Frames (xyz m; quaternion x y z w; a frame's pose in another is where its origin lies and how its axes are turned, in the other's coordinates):
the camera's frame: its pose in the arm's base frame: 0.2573 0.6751 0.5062 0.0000 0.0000 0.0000 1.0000
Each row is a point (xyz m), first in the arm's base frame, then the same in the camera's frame.
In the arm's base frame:
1: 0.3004 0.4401 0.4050
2: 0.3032 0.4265 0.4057
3: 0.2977 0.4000 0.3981
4: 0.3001 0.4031 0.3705
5: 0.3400 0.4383 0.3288
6: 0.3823 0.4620 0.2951
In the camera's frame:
1: 0.0431 -0.2350 -0.1012
2: 0.0459 -0.2486 -0.1005
3: 0.0404 -0.2751 -0.1081
4: 0.0428 -0.2720 -0.1357
5: 0.0827 -0.2368 -0.1774
6: 0.1250 -0.2131 -0.2111

